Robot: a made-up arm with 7 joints.
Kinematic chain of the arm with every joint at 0, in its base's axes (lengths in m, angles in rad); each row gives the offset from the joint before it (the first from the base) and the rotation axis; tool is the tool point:
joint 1: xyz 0 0.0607 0 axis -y
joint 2: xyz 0 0.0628 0 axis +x
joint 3: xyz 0 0 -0.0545 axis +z
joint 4: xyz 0 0 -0.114 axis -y
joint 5: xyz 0 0 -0.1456 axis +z
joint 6: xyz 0 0 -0.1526 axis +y
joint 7: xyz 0 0 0 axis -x
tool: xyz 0 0 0
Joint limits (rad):
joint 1: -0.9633..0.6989
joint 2: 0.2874..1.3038
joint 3: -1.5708..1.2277
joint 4: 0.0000..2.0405
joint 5: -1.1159..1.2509
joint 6: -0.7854..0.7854
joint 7: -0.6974..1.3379
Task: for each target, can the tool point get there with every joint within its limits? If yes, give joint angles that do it. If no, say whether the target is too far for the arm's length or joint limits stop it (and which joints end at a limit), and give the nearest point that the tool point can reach.
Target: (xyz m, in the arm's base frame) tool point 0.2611 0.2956 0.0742
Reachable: yes | joints 0.2174 0.9183 0.4086 1.7105 0.0447 -0.1450 -0.3870
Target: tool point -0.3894 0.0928 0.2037
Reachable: no: joint limits stop it (at a limit: joint 1, joint 2, joint 3, joint 4) | nearest point -0.0812 0.2219 0.2357 | short by 0.336 m
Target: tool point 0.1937 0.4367 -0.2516
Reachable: yes | joints 0.1124 0.9960 -0.3385 0.6236 0.6686 -0.1144 0.0797
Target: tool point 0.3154 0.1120 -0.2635
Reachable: yes | joints 0.4362 0.4947 -0.8191 1.0301 -0.7287 -0.2417 0.1053
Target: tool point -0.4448 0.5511 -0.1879
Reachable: no: too far | nearest point -0.2841 0.4367 -0.1975 | short by 0.198 m
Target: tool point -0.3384 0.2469 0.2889
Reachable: no: joint limits stop it (at a limit: joint 1, joint 2, joint 3) | nearest point -0.0808 0.2459 0.2405 | short by 0.262 m
